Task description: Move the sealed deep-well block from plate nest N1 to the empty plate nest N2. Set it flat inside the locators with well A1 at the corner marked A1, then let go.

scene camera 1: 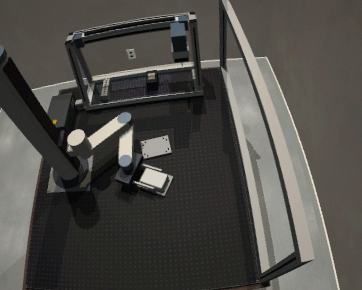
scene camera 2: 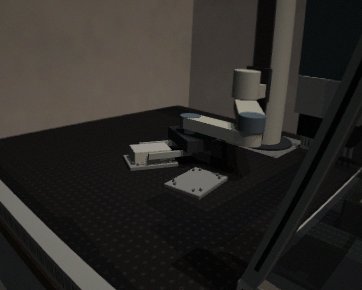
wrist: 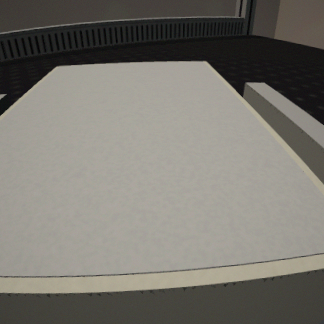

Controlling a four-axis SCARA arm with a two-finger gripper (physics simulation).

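Where they show: gripper, fingertip midpoint: (scene camera 1: 157, 179) (scene camera 2: 143, 150) (wrist: 128, 107); arm's base, origin of the base link: (scene camera 1: 71, 170) (scene camera 2: 262, 143).
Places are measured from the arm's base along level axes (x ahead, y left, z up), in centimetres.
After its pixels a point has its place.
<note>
The sealed deep-well block (scene camera 1: 154, 178) {x 53.4, y -13.2, z 6.7 cm} (scene camera 2: 150, 148) {x 53.7, y -11.9, z 6.7 cm} (wrist: 150, 165) {x 49.4, y -11.8, z 6.7 cm} is pale with a flat top. It appears level and low on plate nest N1 (scene camera 1: 169, 184) {x 60.5, y -15.3, z 2.3 cm} (scene camera 2: 152, 166) {x 56.3, y -7.8, z 2.2 cm}; any small gap beneath it cannot be made out. My gripper (scene camera 1: 158, 180) {x 55.0, y -13.7, z 5.6 cm} (scene camera 2: 144, 149) {x 55.0, y -13.7, z 5.6 cm} (wrist: 128, 107) {x 55.0, y -13.7, z 5.6 cm} is shut on the block, with one long pale finger along each side. Plate nest N2 (scene camera 1: 156, 147) {x 54.2, y 8.6, z 2.4 cm} (scene camera 2: 196, 182) {x 55.2, y 10.1, z 2.5 cm} is a light plate with small dark locators near its corners. It is empty and lies beside N1. The A1 mark and well A1 cannot be made out.
A gantry frame (scene camera 1: 196, 50) {x 83.2, y 53.0, z 33.8 cm} stands at the back over a dark deck with a small block (scene camera 1: 152, 78) {x 53.7, y 55.3, z 13.1 cm}. A long barrier frame (scene camera 1: 272, 125) {x 101.6, y -27.5, z 62.0 cm} runs along the right in scene camera 1. The arm's column (scene camera 1: 35, 115) {x 7.2, y -3.5, z 56.3 cm} (scene camera 2: 281, 75) {x 3.2, y 6.8, z 30.5 cm} stands on a base plate.
</note>
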